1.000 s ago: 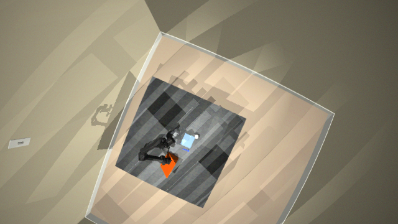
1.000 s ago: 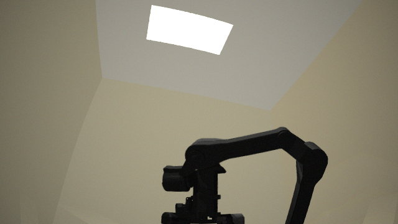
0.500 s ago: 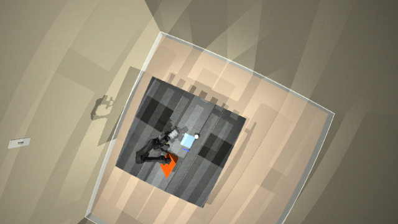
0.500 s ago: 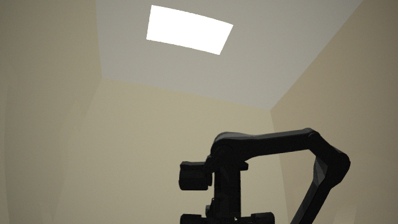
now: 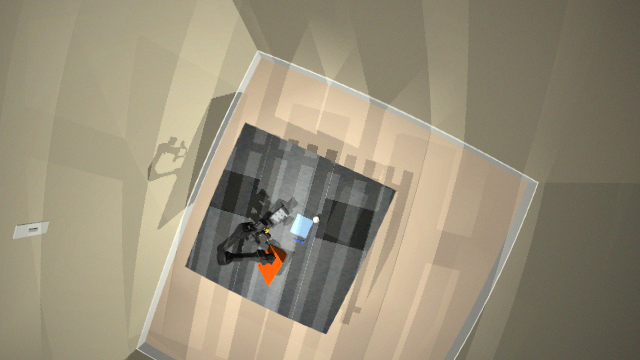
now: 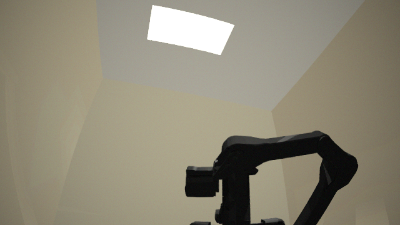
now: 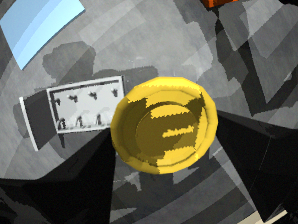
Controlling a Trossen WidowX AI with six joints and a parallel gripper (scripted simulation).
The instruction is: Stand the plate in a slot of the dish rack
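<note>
The dish rack is 11 cm below my gripper tip, 9 cm ahead of it and 3 cm to the right of it. Round my gripper tip: light blue sheet (22 cm to the right, 13 cm below, 10 cm ahead); then yellow plate (1 cm above); then white cylinder (29 cm to the right, 21 cm ahead, 11 cm below).
</note>
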